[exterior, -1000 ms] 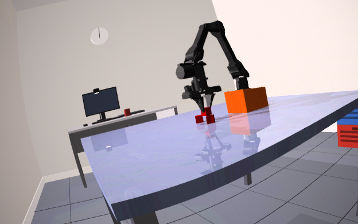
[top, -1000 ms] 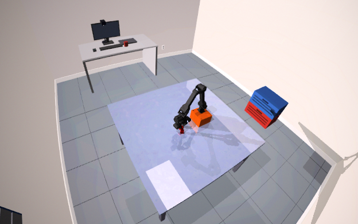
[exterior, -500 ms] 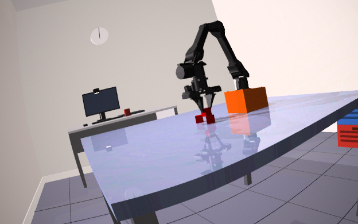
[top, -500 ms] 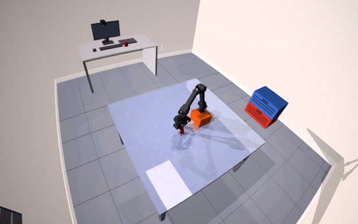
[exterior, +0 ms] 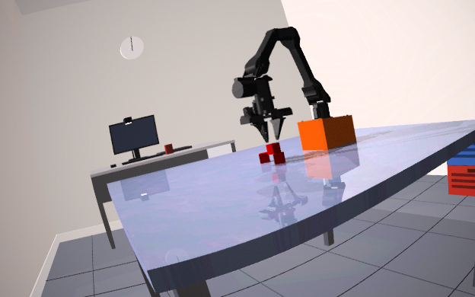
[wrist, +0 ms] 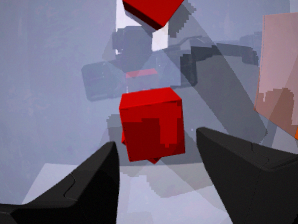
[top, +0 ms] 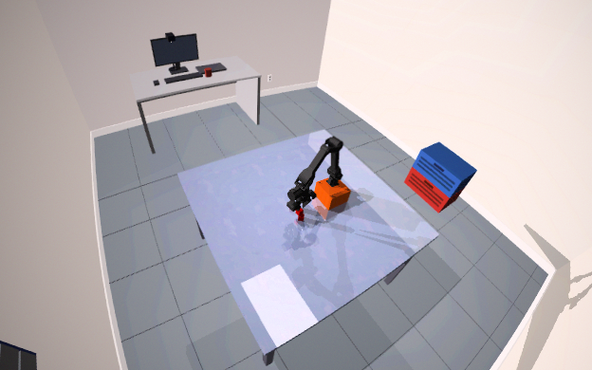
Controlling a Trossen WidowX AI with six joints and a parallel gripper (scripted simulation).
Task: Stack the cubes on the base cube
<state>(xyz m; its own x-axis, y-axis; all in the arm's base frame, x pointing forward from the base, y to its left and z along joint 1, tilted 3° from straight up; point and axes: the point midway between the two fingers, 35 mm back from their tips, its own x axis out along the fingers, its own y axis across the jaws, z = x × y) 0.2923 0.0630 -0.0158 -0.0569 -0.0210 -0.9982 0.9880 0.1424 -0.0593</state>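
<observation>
Now: gripper tip 2 cm above the red cube.
</observation>
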